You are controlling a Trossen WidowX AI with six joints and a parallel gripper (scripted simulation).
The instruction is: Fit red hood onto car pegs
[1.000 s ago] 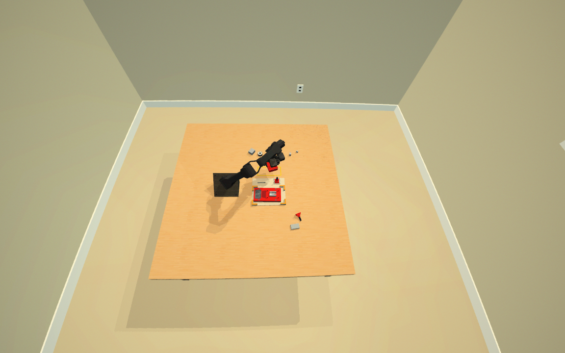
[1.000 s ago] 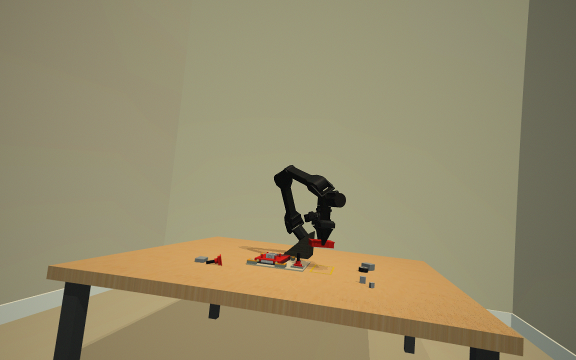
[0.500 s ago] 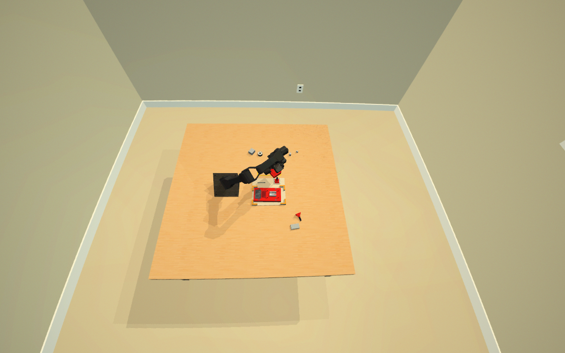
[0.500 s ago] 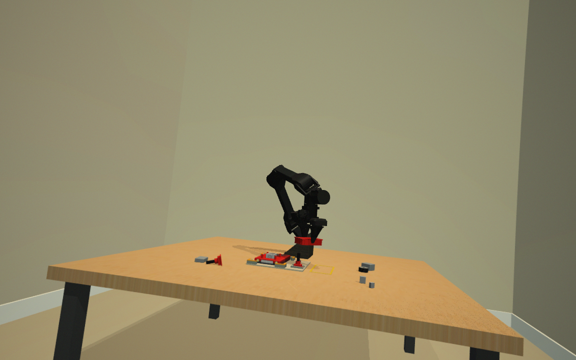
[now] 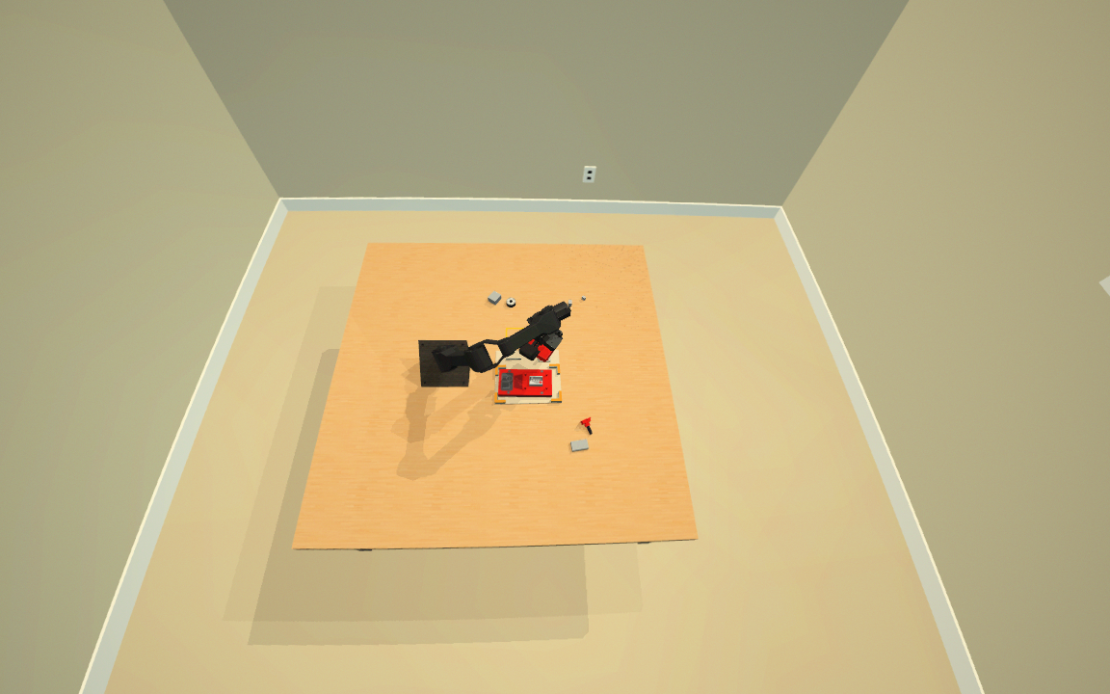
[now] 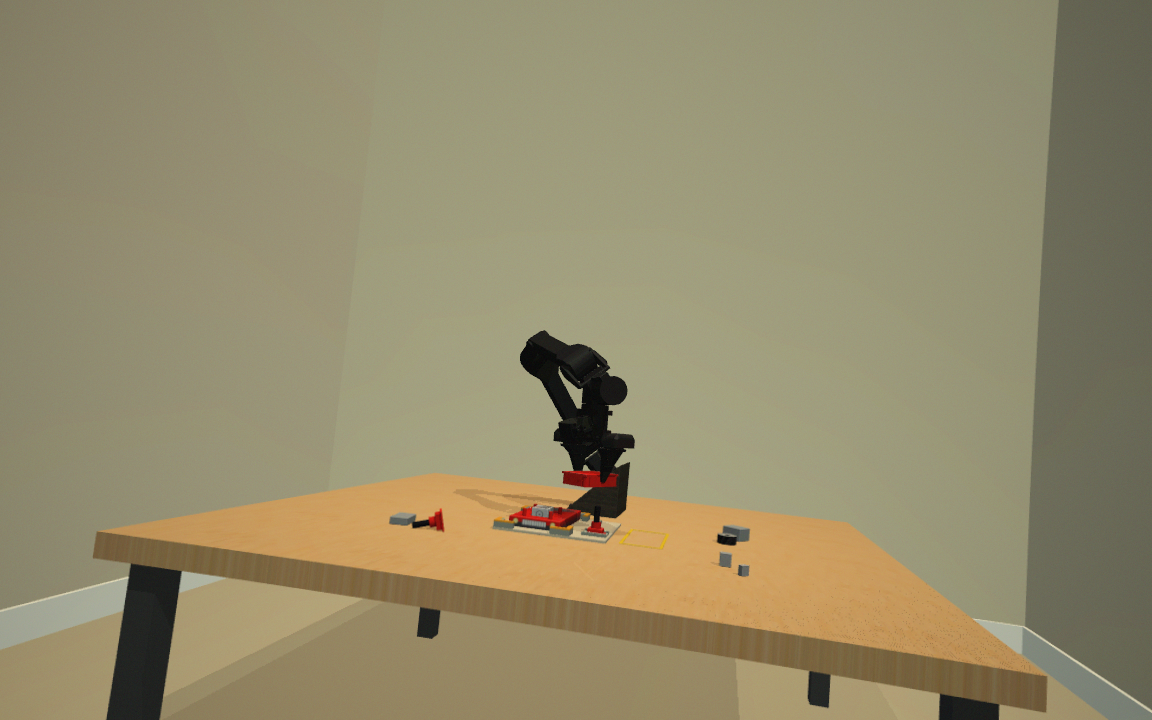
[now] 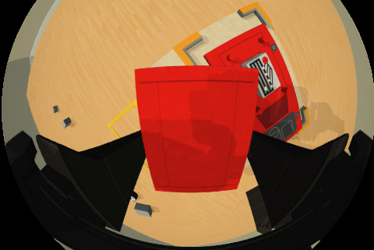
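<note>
Now: gripper tip 2 cm past the grey engine block, 9 cm to the left of it and 9 cm above it. Also, from my gripper tip: jig 4 cm behind, 7 cm to the right, 10 cm below; then red hood 1 cm above.
</note>
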